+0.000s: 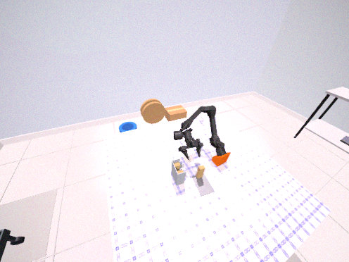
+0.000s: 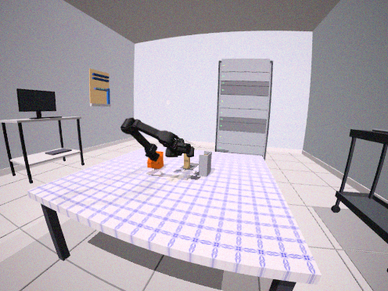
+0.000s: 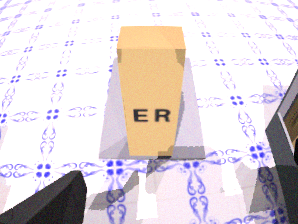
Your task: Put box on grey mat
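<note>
Right now my gripper tip is 80 mm to the right of the tan box marked ER, 50 mm above it and 20 mm past it. The rest, counted from my gripper tip: grey mat: 140 mm to the left, 110 mm below, 10 mm behind.
</note>
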